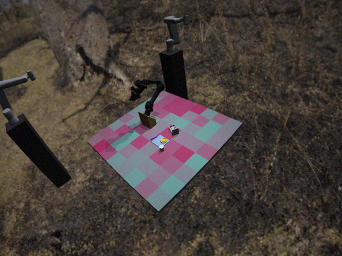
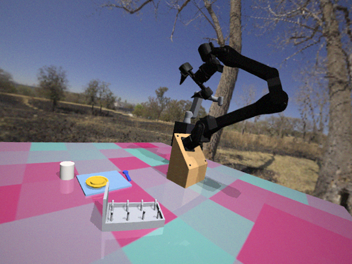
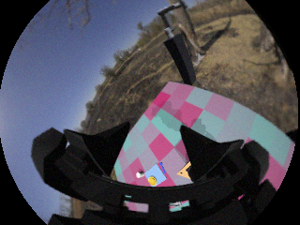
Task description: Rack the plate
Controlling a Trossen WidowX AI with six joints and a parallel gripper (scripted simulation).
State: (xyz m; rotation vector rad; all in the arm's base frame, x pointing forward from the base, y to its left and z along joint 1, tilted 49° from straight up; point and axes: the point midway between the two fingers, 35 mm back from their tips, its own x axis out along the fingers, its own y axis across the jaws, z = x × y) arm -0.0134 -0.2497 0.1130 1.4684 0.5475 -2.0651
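My gripper tip is 38 cm short of the yellow plate, 4 cm to the right of it and 38 cm above it. Round my gripper tip: grey dish rack: 34 cm ahead, 22 cm to the left, 37 cm below; then light blue mat: 35 cm ahead, 2 cm to the left, 40 cm below; then small blue spoon: 25 cm ahead, 39 cm below.
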